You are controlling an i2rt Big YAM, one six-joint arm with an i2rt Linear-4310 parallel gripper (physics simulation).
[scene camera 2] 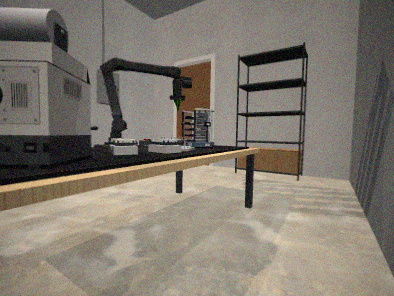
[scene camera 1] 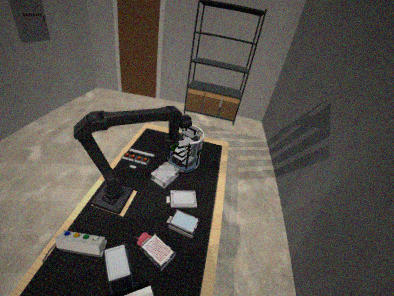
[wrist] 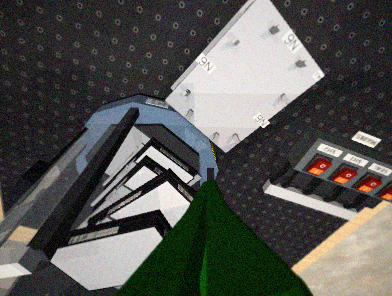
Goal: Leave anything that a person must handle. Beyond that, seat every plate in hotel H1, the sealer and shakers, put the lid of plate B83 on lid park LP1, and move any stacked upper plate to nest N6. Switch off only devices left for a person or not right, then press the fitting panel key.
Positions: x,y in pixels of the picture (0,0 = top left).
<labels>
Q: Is my gripper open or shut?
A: Shut.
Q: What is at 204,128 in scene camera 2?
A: A plate hotel.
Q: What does my gripper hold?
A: Nothing.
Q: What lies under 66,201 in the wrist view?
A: A plate hotel.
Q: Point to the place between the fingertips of my gripper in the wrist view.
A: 211,188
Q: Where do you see a button box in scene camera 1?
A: At 74,242
</labels>
